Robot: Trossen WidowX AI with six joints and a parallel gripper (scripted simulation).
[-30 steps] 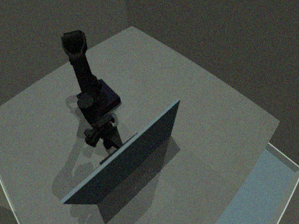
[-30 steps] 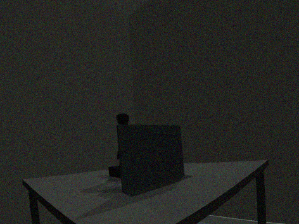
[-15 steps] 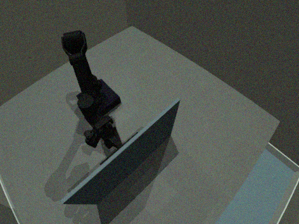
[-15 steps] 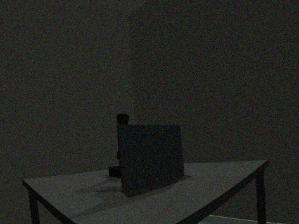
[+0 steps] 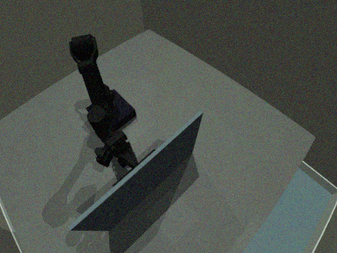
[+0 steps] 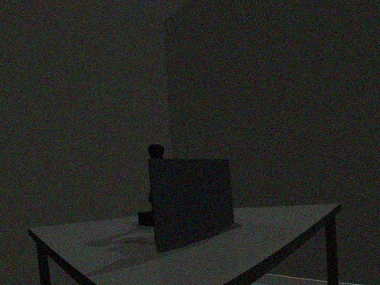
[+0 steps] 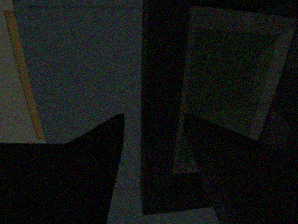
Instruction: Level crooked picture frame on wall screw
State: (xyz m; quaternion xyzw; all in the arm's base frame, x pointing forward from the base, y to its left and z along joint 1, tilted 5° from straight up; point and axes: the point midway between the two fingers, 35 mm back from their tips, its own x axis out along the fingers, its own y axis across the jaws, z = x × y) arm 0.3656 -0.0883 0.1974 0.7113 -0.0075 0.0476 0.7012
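Now: gripper tip 50 mm above the picture frame and 10 mm short of it. From my gripper tip the other things lie so: blue-grey wall panel (70 mm below, 20 mm ahead, 10 mm to the left).
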